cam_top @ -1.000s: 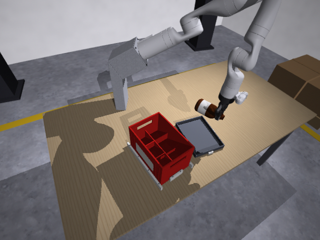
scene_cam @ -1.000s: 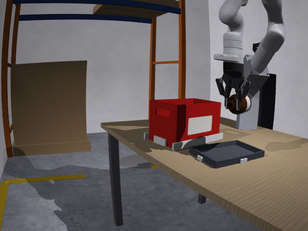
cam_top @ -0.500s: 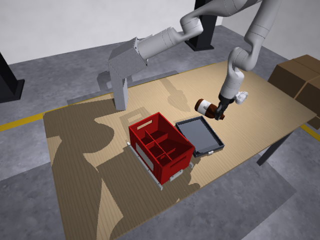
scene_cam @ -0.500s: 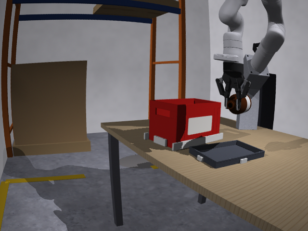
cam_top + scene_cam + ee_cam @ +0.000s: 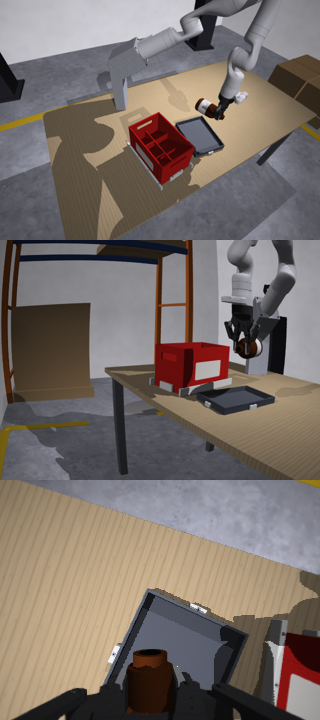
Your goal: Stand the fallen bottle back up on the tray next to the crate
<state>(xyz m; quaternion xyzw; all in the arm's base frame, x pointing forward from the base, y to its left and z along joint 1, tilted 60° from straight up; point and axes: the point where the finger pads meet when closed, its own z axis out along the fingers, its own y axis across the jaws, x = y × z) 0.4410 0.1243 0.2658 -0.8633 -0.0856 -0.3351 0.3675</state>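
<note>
Right now the brown bottle is 40 mm behind my hand and 20 mm to the right of it. From my hand the other things lie so: dark grey tray 40 mm behind, 50 mm to the right, 190 mm below; red crate 20 mm ahead, 330 mm to the right, 120 mm below.
</note>
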